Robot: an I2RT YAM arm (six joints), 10 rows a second.
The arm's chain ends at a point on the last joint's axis. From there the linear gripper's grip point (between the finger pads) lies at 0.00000 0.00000 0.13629 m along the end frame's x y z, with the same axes.
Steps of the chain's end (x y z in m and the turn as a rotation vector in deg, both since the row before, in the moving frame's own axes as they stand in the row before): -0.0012 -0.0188 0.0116 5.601 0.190 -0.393; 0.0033 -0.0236 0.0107 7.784 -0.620 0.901; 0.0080 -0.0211 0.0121 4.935 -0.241 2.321; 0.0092 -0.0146 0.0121 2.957 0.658 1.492; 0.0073 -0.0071 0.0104 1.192 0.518 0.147; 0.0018 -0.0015 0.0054 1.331 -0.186 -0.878
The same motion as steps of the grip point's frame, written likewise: -0.0008 -0.0321 0.0109 5.601 0.190 -0.393; 0.0020 -0.0421 0.0094 7.784 -0.620 0.901; 0.0077 -0.0328 0.0116 4.935 -0.241 2.321; 0.0109 -0.0216 0.0119 2.957 0.658 1.492; 0.0085 -0.0099 0.0104 1.192 0.518 0.147; 0.0013 -0.0047 0.0054 1.331 -0.186 -0.878
